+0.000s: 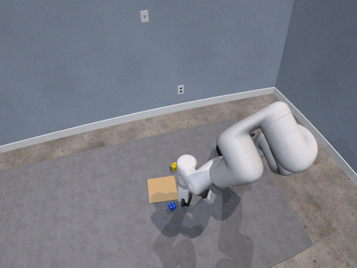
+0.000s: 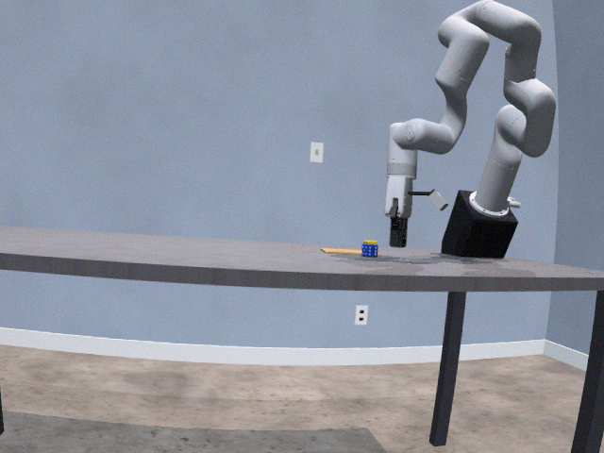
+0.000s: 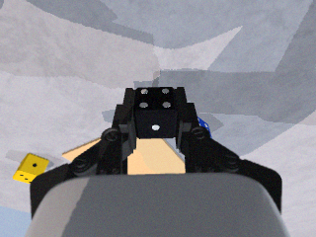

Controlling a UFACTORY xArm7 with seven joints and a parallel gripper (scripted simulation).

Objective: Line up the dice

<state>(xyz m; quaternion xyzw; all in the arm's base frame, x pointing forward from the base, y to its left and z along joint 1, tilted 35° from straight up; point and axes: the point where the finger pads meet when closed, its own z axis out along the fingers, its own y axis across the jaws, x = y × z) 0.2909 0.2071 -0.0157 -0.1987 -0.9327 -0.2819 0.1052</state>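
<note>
Right now the tan mat is 110 mm ahead of my hand, 100 mm to the right of it and 50 mm below it. Also, from my hand: black die 10 mm below; yellow die 40 mm ahead, 220 mm to the right, 30 mm below; blue die 70 mm ahead, 10 mm to the left, 30 mm below.
</note>
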